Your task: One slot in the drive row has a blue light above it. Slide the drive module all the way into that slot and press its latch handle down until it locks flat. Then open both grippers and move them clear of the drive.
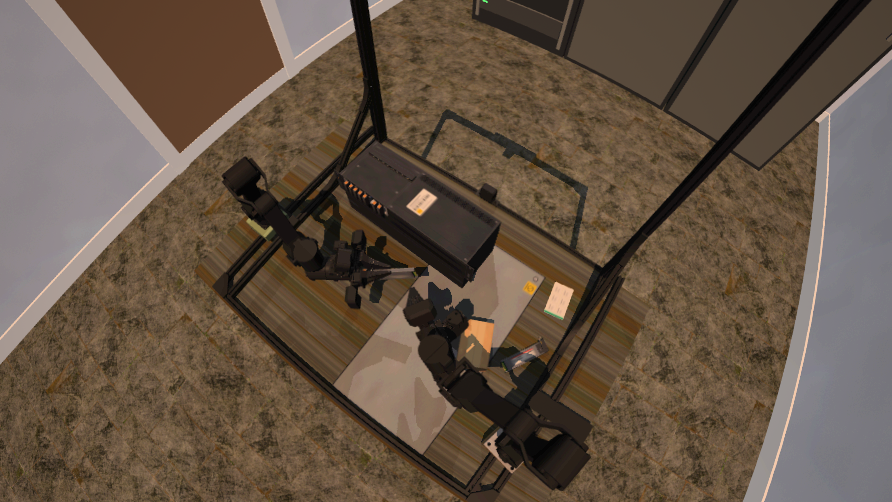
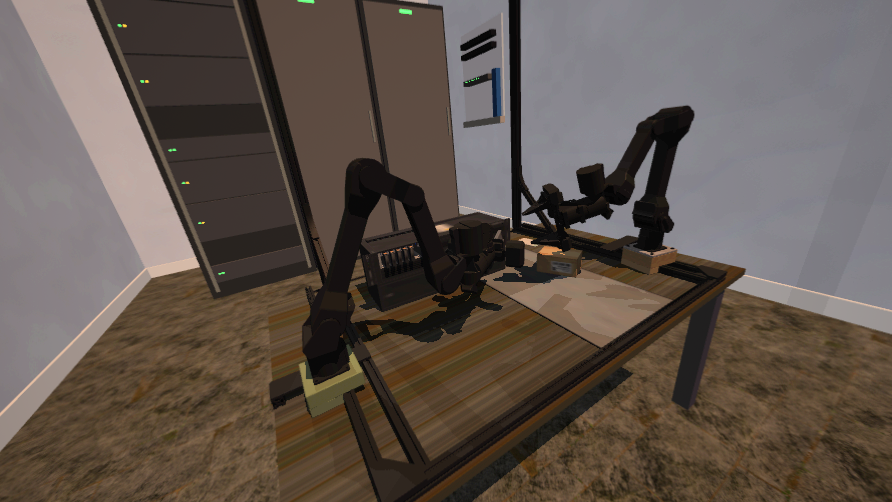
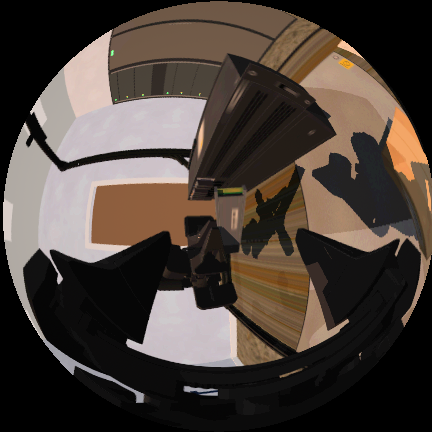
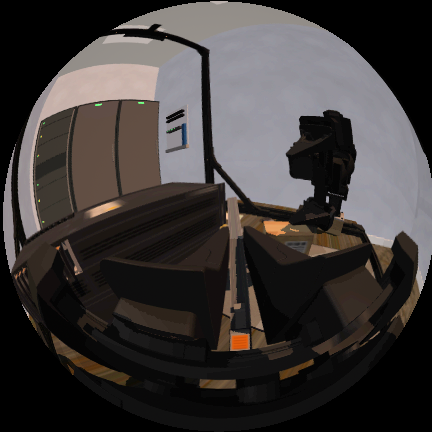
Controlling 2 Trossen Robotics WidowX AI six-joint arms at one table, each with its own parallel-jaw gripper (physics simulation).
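Pixels of known places: left gripper, fingertip midpoint: [image 1: 417, 298] [image 2: 526, 229] [image 3: 235, 236] [image 4: 290, 192]; right gripper, fingertip midpoint: [image 1: 391, 269] [image 2: 494, 240] [image 3: 213, 223] [image 4: 235, 232]; left arm's base, origin of the base link: [image 1: 512, 444] [image 2: 649, 247]; right arm's base, origin of the base link: [image 2: 329, 367].
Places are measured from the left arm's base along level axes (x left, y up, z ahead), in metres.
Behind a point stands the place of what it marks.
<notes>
The drive module [image 1: 402, 272] @(y 0.105, x -0.073, z 0.479 m) [image 3: 231, 210] @(y 0.094, x -0.074, z 0.474 m) is a long grey bar with a green-yellow connector edge at one end and an orange face [image 4: 240, 342] at the other. My right gripper [image 1: 387, 273] @(y 0.108, x -0.057, z 0.502 m) [image 4: 235, 232] @(y 0.108, x -0.057, z 0.502 m) is shut on it and holds it above the table, outside the black drive chassis [image 1: 436, 218] @(y 0.114, x -0.229, z 0.533 m) [image 2: 399, 287] @(y -0.004, x -0.134, z 0.762 m) [image 3: 255, 120] @(y 0.070, x -0.189, z 0.446 m) [image 4: 165, 220] @(y 0.083, x -0.179, z 0.507 m). My left gripper [image 2: 533, 226] @(y 0.120, x -0.055, z 0.402 m) [image 3: 235, 236] @(y 0.120, x -0.055, z 0.402 m) [image 4: 290, 192] @(y 0.120, x -0.055, z 0.402 m) is open and empty, apart from the module's connector end. The drive row [image 1: 363, 194] @(y 0.098, x -0.137, z 0.727 m) [image 2: 398, 259] @(y 0.083, x -0.124, z 0.754 m) shows orange-marked fronts at one chassis end. The blue light cannot be made out.
A cardboard box [image 1: 475, 343] @(y 0.001, x -0.107, z 0.247 m) [image 2: 559, 262] @(y -0.017, x -0.074, z 0.273 m) stands below the left arm. A second silver module [image 1: 524, 354] @(y -0.052, x -0.193, z 0.139 m) and a white card [image 1: 558, 300] @(y -0.059, x -0.379, z 0.178 m) lie right of the grey mat [image 1: 374, 368] @(y -0.060, x 0.127, z 0.378 m) [image 2: 599, 312] @(y -0.059, x 0.139, z 0.323 m). Black frame rails [image 1: 349, 399] @(y -0.059, x 0.231, z 0.357 m) edge the table, and posts [image 1: 369, 74] @(y 0.248, x -0.351, z 0.963 m) rise beside it.
</notes>
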